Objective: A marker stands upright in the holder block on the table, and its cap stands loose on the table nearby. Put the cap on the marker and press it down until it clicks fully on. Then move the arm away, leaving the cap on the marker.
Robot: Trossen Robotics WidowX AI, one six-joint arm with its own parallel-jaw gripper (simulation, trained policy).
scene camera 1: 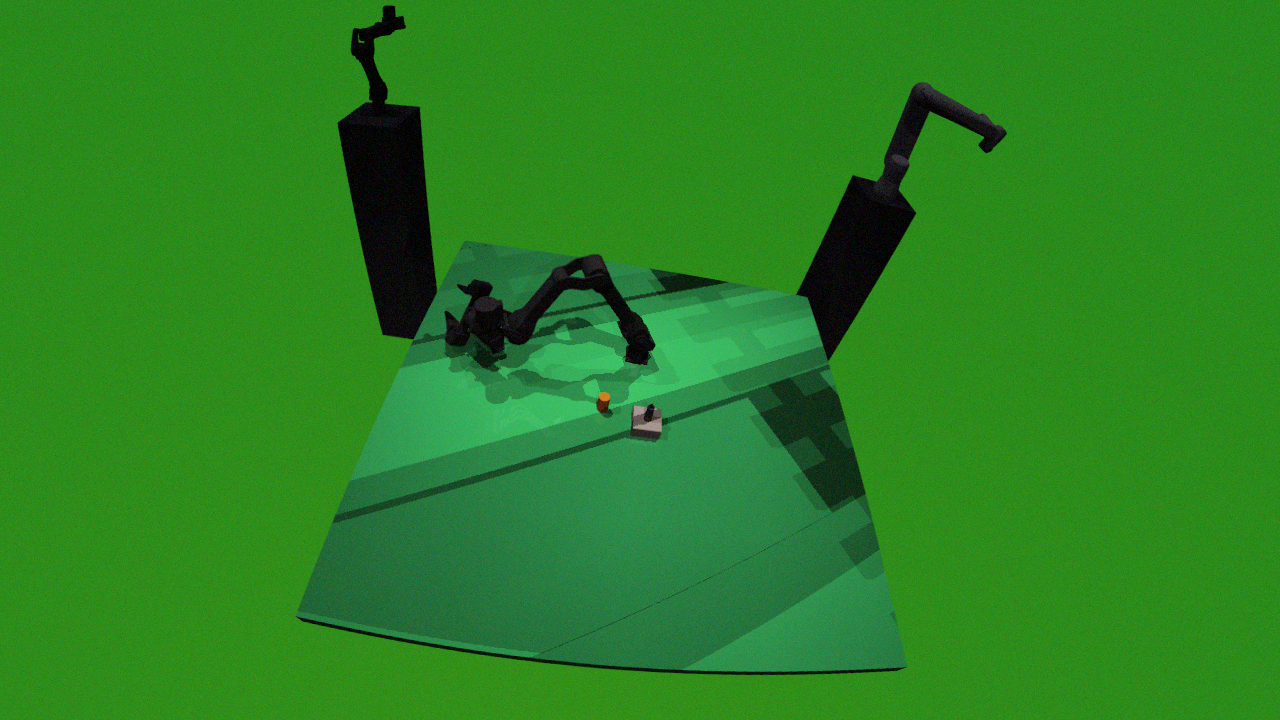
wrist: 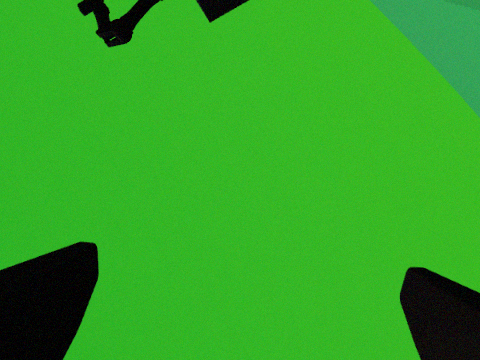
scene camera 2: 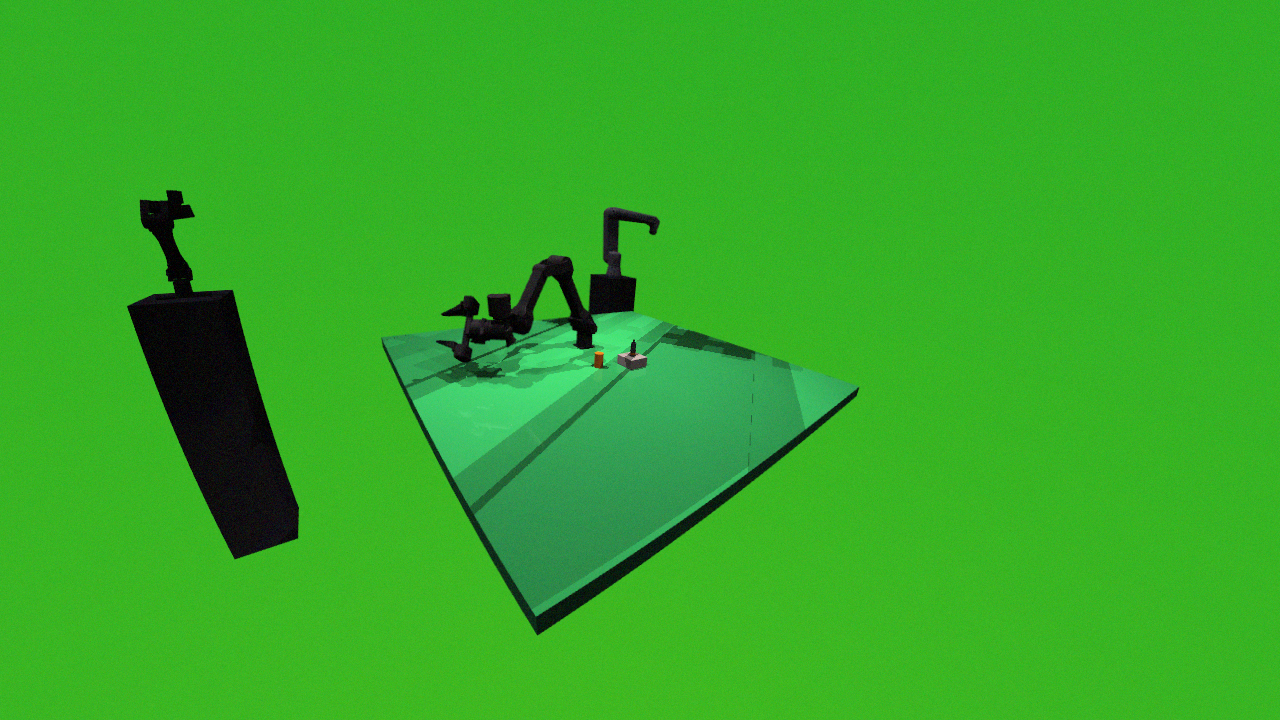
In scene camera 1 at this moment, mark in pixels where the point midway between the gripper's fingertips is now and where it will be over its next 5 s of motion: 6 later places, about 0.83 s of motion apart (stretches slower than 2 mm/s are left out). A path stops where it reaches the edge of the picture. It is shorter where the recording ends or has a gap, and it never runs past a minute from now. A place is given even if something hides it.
My gripper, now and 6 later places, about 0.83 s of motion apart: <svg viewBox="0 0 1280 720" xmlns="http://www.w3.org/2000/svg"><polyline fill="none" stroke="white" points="452,298 445,312 444,329 454,350 473,371 501,390 534,400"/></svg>
